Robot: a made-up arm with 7 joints. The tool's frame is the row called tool.
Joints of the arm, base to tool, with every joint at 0 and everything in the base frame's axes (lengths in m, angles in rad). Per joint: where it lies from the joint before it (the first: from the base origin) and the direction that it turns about. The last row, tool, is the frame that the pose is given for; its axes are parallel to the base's.
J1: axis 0 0.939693 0.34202 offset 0.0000 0.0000 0.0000
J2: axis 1 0 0 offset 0.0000 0.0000 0.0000
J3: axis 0 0 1 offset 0.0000 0.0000 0.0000
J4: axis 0 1 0 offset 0.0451 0.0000 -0.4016
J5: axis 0 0 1 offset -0.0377 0.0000 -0.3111
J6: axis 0 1 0 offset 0.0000 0.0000 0.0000
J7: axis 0 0 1 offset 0.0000 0.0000 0.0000
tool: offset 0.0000 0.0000 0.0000
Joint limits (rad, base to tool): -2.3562..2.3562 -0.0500..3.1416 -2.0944..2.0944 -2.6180..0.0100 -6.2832..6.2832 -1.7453..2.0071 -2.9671..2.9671
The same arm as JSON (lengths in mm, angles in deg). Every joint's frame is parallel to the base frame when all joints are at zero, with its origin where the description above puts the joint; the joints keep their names.
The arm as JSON. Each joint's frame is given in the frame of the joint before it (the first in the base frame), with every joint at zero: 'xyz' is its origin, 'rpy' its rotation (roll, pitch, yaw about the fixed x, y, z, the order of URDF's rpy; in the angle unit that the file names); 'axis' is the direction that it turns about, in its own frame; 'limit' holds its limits. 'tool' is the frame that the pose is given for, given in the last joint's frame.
{"units": {"length": "mm", "angle": "deg"}, "joints": [
  {"name": "J1", "type": "revolute", "origin": {"xyz": [0.0, 0.0, 0.0], "rpy": [0.0, 0.0, 0.0]}, "axis": [0.0, 0.9397, 0.342], "limit": {"lower": -135.0, "upper": 135.0}},
  {"name": "J2", "type": "revolute", "origin": {"xyz": [0.0, 0.0, 0.0], "rpy": [0.0, 0.0, 0.0]}, "axis": [1.0, 0.0, 0.0], "limit": {"lower": -2.86, "upper": 180.0}},
  {"name": "J3", "type": "revolute", "origin": {"xyz": [0.0, 0.0, 0.0], "rpy": [0.0, 0.0, 0.0]}, "axis": [0.0, 0.0, 1.0], "limit": {"lower": -120.0, "upper": 120.0}},
  {"name": "J4", "type": "revolute", "origin": {"xyz": [45.1, 0.0, -401.6], "rpy": [0.0, 0.0, 0.0]}, "axis": [0.0, 1.0, 0.0], "limit": {"lower": -150.0, "upper": 0.57}},
  {"name": "J5", "type": "revolute", "origin": {"xyz": [-37.7, 0.0, -311.1], "rpy": [0.0, 0.0, 0.0]}, "axis": [0.0, 0.0, 1.0], "limit": {"lower": -360.0, "upper": 360.0}},
  {"name": "J6", "type": "revolute", "origin": {"xyz": [0.0, 0.0, 0.0], "rpy": [0.0, 0.0, 0.0]}, "axis": [0.0, 1.0, 0.0], "limit": {"lower": -100.0, "upper": 115.0}},
  {"name": "J7", "type": "revolute", "origin": {"xyz": [0.0, 0.0, 0.0], "rpy": [0.0, 0.0, 0.0]}, "axis": [0.0, 0.0, 1.0], "limit": {"lower": -170.0, "upper": 170.0}}
], "tool": {"origin": {"xyz": [0.0, 0.0, 0.0], "rpy": [0.0, 0.0, 0.0]}}}

